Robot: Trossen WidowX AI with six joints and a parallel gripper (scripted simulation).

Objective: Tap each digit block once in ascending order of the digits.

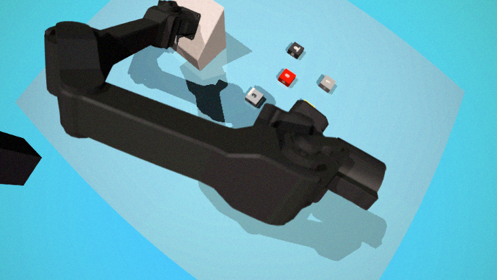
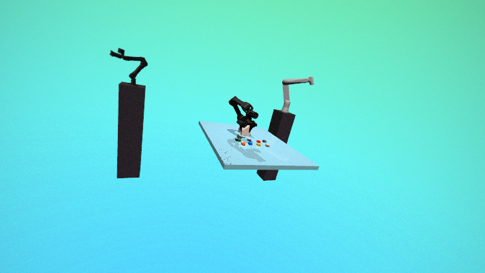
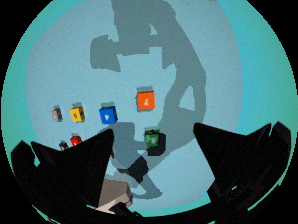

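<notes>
Now: the yellow block 180 mm to the left of my gripper tip and 110 mm below it. Round my gripper tip: orange block (110 mm below, 10 mm to the left, 10 mm ahead); blue block (110 mm below, 90 mm to the left, 10 mm behind); green block (110 mm below, 80 mm behind).
</notes>
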